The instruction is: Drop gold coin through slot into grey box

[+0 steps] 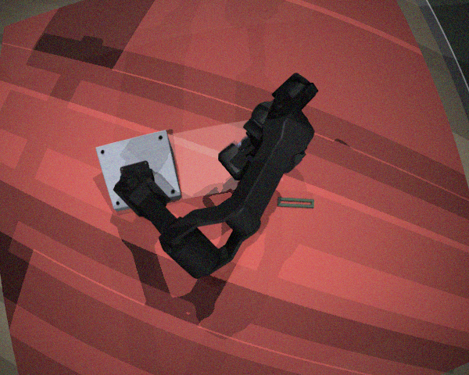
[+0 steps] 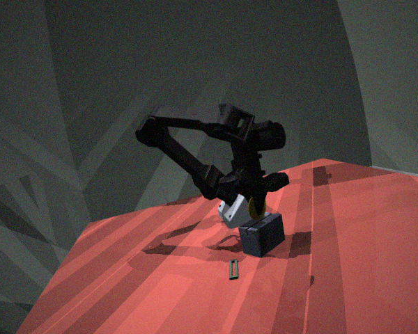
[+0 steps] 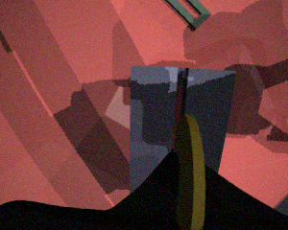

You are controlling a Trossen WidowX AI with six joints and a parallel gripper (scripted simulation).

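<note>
My gripper tip is now 2 cm below the coin.
</note>
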